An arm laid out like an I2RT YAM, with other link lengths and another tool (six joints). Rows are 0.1 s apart.
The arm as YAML. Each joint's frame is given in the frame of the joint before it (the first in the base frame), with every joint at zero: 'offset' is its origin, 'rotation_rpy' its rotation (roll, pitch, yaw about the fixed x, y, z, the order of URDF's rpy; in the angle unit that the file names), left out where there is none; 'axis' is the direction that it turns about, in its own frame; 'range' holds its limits. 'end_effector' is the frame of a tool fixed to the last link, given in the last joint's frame.
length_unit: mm
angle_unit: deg
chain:
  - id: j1
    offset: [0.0, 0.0, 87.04]
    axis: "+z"
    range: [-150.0, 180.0]
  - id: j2
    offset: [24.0, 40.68, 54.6]
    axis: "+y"
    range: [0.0, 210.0]
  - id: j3
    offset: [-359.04, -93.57, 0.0]
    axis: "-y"
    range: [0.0, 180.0]
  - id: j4
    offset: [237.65, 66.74, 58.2]
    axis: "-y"
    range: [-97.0, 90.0]
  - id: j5
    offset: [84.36, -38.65, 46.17]
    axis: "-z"
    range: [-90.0, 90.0]
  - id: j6
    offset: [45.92, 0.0, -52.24]
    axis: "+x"
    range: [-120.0, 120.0]
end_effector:
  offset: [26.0, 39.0, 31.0]
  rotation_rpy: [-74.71, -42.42, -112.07]
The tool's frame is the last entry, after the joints.
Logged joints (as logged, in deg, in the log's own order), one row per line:
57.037, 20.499, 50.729, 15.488, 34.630, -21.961
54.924, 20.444, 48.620, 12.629, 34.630, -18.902
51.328, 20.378, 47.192, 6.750, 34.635, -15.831
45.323, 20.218, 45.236, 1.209, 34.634, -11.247
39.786, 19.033, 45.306, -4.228, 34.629, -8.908
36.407, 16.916, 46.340, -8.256, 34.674, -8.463
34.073, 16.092, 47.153, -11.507, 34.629, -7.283
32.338, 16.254, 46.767, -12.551, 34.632, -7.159
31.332, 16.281, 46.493, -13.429, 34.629, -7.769
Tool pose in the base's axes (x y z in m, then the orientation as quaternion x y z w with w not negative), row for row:
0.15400, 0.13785, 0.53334, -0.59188, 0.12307, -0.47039, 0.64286
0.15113, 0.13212, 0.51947, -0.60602, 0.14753, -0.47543, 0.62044
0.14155, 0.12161, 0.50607, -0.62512, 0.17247, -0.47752, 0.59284
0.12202, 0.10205, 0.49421, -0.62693, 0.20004, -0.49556, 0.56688
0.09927, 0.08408, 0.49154, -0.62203, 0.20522, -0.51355, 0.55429
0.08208, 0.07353, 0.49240, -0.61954, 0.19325, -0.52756, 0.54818
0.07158, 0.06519, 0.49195, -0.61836, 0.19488, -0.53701, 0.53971
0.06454, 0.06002, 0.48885, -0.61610, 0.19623, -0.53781, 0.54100
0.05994, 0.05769, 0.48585, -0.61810, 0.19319, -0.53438, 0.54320
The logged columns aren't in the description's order. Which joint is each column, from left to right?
Columns, left to right: j2, j6, j3, j4, j1, j5.
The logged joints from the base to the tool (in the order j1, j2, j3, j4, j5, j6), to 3 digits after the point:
34.630, 57.037, 50.729, 15.488, -21.961, 20.499
34.630, 54.924, 48.620, 12.629, -18.902, 20.444
34.635, 51.328, 47.192, 6.750, -15.831, 20.378
34.634, 45.323, 45.236, 1.209, -11.247, 20.218
34.629, 39.786, 45.306, -4.228, -8.908, 19.033
34.674, 36.407, 46.340, -8.256, -8.463, 16.916
34.629, 34.073, 47.153, -11.507, -7.283, 16.092
34.632, 32.338, 46.767, -12.551, -7.159, 16.254
34.629, 31.332, 46.493, -13.429, -7.769, 16.281

